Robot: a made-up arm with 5 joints.
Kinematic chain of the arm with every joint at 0, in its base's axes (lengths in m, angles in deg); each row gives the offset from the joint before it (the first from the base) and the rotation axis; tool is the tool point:
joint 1: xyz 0 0 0.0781 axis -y
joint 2: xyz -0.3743 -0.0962 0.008 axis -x
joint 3: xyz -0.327 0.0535 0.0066 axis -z
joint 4: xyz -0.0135 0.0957 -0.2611 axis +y
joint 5: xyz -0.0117 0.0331 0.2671 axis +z
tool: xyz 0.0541 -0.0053 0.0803
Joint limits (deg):
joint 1: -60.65..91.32
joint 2: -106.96..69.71
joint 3: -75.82..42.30
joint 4: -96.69..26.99
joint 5: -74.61..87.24
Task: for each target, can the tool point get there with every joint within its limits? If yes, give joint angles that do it. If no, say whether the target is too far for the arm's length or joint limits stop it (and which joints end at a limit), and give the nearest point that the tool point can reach.
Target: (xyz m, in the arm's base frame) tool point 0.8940 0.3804 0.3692
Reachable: no: joint limits stop it (at a limit: joint 1, joint 4) | nearest point -0.0786 0.0111 0.6538 | short by 1.079 m
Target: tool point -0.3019 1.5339 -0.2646
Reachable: no: too far | nearest point -0.5574 0.4270 -0.5547 | short by 1.172 m
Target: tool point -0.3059 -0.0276 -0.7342
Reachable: yes | joints 73.11 36.41 -55.24 -23.97 -3.83
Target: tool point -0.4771 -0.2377 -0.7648
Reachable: yes | joints 59.17 5.72 -62.54 -59.42 27.13
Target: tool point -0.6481 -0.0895 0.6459
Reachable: yes | joints -27.34 -70.46 14.32 -31.13 -28.46
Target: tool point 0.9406 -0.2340 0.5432
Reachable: no: joint limits stop it (at a limit: joint 1, joint 4) | nearest point -0.0538 -0.1284 0.6859 | short by 1.010 m
